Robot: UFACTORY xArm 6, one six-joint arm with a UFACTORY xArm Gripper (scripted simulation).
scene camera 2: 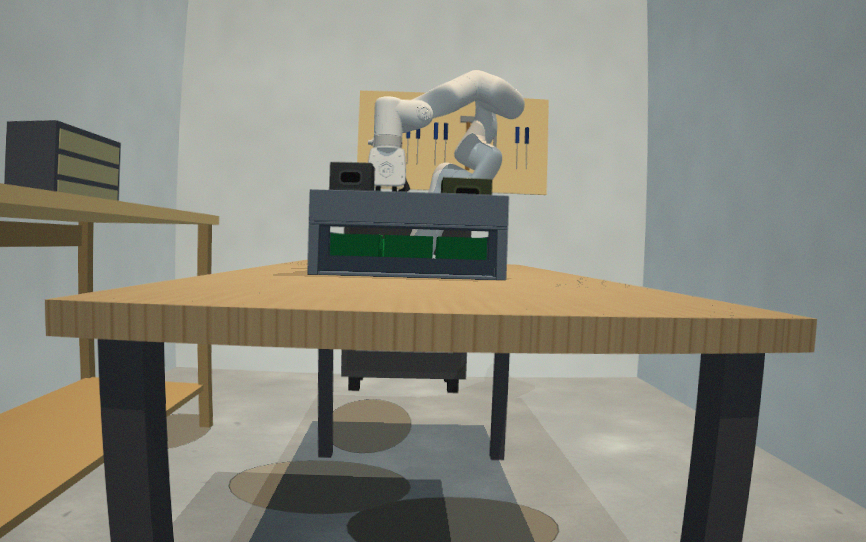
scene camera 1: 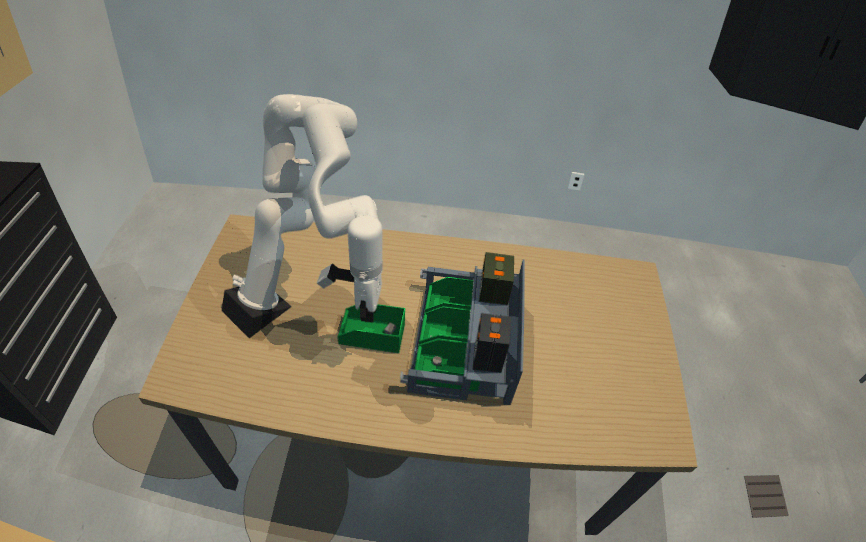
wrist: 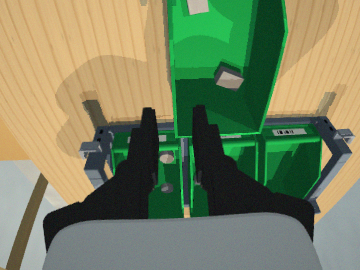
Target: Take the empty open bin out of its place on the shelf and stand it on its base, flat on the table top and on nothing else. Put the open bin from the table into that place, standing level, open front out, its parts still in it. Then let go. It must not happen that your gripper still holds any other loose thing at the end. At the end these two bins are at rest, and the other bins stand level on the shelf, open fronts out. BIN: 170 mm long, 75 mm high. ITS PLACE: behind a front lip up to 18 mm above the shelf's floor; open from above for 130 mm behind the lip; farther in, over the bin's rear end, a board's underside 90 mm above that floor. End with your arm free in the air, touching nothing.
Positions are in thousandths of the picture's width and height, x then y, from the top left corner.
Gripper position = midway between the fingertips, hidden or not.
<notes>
In view: my gripper (scene camera 1: 426, 584), a green open bin (scene camera 1: 444, 580), a green open bin (scene camera 1: 520, 540), a green open bin (scene camera 1: 524, 652) and a green open bin (scene camera 1: 508, 597).
My gripper shows as well in the wrist view (wrist: 485, 457).
</notes>
